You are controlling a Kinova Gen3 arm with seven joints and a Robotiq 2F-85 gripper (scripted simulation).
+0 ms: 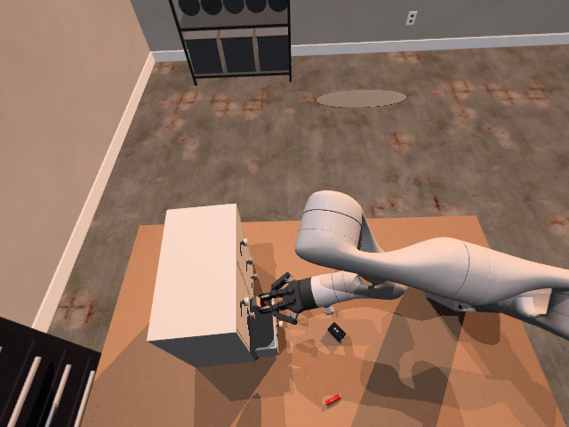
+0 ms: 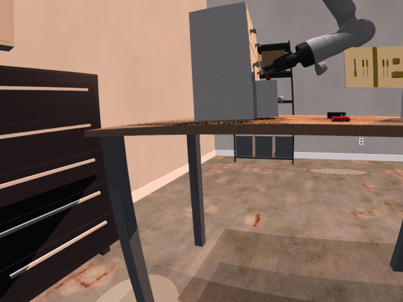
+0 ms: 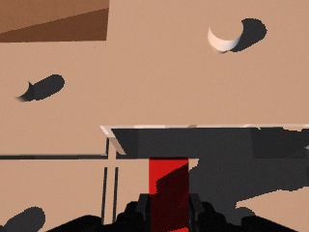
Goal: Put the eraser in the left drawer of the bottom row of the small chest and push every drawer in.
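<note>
Right now my hand is 1 cm short of the eraser. Also, from my hand: black object: 21 cm behind, 3 cm to the left, 14 cm below; then red cylinder: 19 cm behind, 19 cm to the left, 15 cm below.
</note>
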